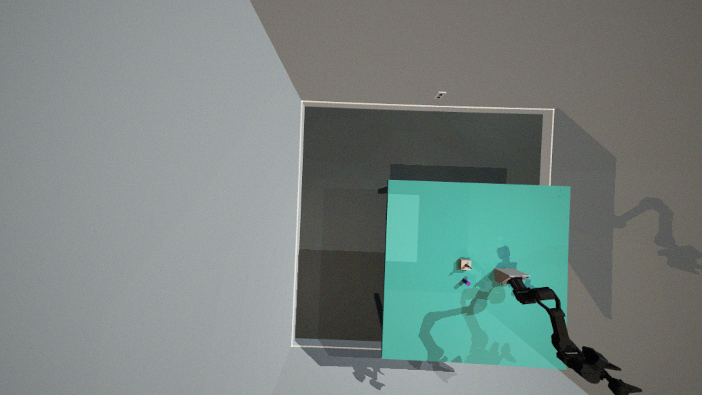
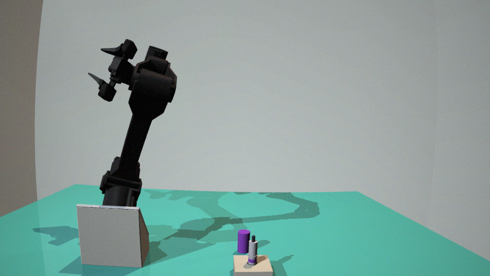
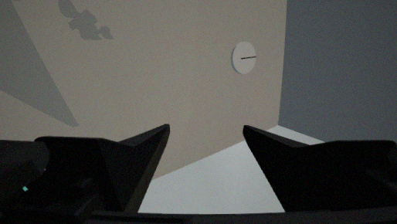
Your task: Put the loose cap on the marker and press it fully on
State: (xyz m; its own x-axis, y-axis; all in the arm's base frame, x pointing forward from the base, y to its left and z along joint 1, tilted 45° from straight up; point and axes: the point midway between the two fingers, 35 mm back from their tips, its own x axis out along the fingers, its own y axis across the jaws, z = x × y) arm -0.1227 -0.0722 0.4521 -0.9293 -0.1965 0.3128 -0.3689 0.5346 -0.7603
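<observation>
My gripper tip is now 44 cm short of the purple cap, 23 cm to the left of it and 45 cm above it.
</observation>
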